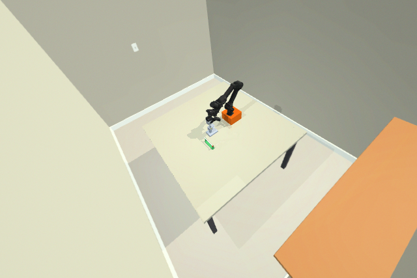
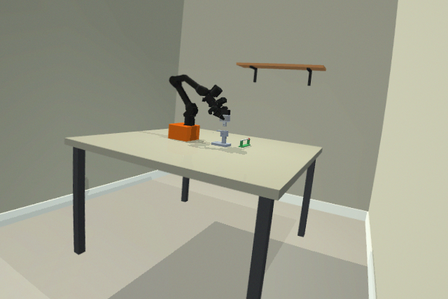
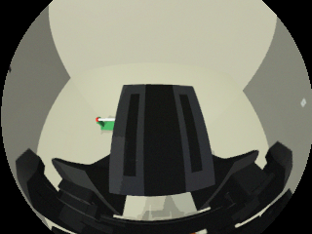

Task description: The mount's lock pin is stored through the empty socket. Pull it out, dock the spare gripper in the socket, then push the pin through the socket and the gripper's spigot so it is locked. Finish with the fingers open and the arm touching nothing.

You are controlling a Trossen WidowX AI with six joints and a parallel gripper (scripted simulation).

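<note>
Now: gripper tip 1 cm past the grey mount and 12 cm above it. The rest, counted from my gripper tip: spare gripper (1 cm behind, 1 cm above).
</note>
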